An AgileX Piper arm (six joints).
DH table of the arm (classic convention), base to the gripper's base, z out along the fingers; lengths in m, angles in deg. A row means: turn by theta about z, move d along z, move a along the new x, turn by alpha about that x. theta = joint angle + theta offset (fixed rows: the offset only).
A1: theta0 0; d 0.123; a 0; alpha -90
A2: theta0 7.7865; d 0; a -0.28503; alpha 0
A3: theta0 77.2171; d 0; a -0.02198; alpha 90
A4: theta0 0; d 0.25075; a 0; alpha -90
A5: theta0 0; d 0; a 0; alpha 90
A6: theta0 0; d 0.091; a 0; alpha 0
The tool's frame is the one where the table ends.
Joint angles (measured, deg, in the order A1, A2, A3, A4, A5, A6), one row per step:
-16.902 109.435 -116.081 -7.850 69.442 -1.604
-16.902 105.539 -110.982 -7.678 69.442 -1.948
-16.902 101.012 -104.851 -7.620 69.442 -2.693
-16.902 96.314 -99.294 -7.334 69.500 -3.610
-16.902 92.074 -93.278 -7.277 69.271 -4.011
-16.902 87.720 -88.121 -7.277 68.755 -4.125
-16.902 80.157 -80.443 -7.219 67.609 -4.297
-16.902 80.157 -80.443 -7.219 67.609 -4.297
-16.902 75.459 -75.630 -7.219 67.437 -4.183
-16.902 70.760 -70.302 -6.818 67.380 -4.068
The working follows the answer.
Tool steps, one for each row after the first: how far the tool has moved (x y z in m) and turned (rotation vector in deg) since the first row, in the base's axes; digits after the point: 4 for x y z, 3 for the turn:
-0.0168 0.0054 0.0022 0.352 1.196 0.323
-0.0373 0.0117 0.0021 0.541 2.913 0.967
-0.0590 0.0187 0.0043 0.675 3.945 1.796
-0.0792 0.0250 -0.0001 1.023 5.509 2.186
-0.0994 0.0312 -0.0008 1.055 5.818 2.351
-0.1339 0.0418 0.0005 0.696 4.879 2.644
-0.1339 0.0418 0.0005 0.696 4.879 2.644
-0.1560 0.0485 -0.0017 0.726 4.797 2.567
-0.1782 0.0559 -0.0086 1.333 5.187 2.529

Tool pose at each row, in the base's axes (x y z in m, rotation vector in deg; rounded; the steps above come from the unrounded poses):
0.3983 -0.1332 0.3724 18.962 147.388 -17.339
0.3815 -0.1278 0.3745 18.584 148.672 -17.056
0.3611 -0.1215 0.3745 17.679 150.455 -16.985
0.3394 -0.1145 0.3767 16.553 151.563 -16.748
0.3192 -0.1083 0.3723 16.026 153.204 -16.518
0.2989 -0.1021 0.3715 15.791 153.526 -16.489
0.2645 -0.0914 0.3729 15.357 152.541 -16.626
0.2645 -0.0914 0.3729 15.357 152.541 -16.626
0.2424 -0.0847 0.3706 15.477 152.463 -16.596
0.2201 -0.0773 0.3637 15.716 152.983 -15.911

